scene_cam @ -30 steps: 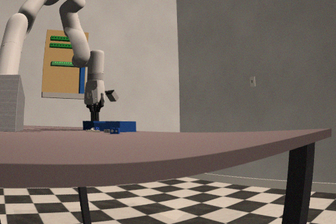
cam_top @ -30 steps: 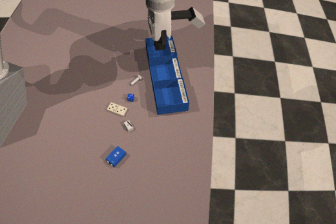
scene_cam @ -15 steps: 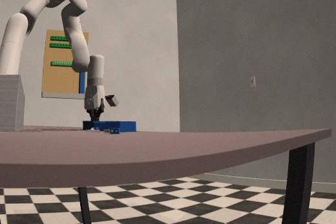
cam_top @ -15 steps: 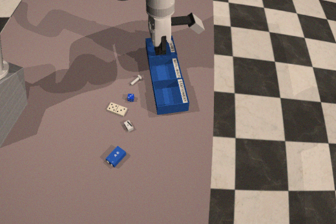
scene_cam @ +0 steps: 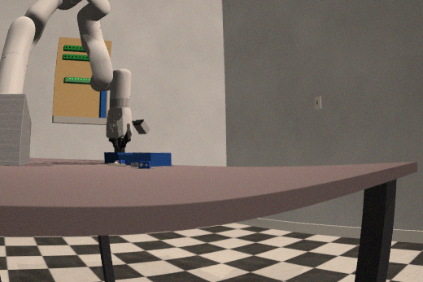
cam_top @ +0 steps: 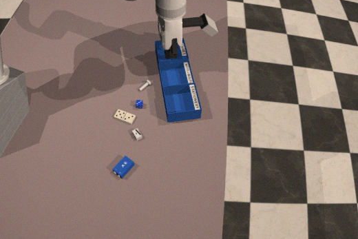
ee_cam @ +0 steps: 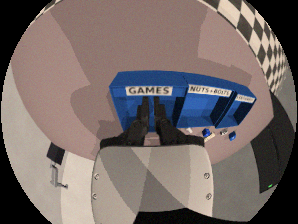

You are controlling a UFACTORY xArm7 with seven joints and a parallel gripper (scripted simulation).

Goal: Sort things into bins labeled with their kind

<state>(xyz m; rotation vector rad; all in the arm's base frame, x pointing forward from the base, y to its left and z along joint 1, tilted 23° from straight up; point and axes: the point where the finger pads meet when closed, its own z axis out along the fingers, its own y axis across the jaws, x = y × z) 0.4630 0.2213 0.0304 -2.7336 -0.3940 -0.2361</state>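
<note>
The white sharpener is 60 mm behind my hand, 250 mm to the right of it and 30 mm below it. From my hand the other things lie so: blue three-part bin (20 mm ahead, 80 mm to the right, 20 mm below); then blue die (60 mm behind, 170 mm to the right, 30 mm below); then bolt (60 mm behind, 100 mm to the right, 30 mm below).
</note>
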